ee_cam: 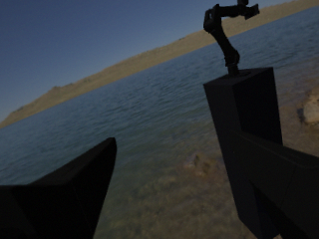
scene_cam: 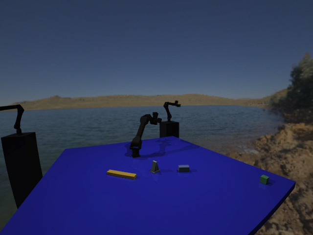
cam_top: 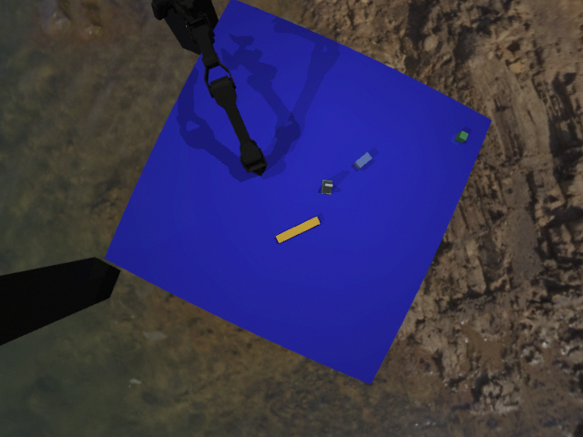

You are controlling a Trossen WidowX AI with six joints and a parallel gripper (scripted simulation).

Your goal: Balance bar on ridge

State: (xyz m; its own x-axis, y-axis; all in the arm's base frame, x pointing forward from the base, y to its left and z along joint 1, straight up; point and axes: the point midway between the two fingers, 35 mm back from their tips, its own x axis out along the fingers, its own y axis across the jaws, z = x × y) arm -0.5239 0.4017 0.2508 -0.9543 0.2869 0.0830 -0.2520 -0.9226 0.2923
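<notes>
Right now the yellow bar is 82 cm ahead of my gripper tip, 58 cm to the right of it and 25 cm below it. Round my gripper tip: light blue block (95 cm ahead, 24 cm below, 20 cm to the right); small green cube (130 cm ahead, 24 cm below, 9 cm to the left).
</notes>
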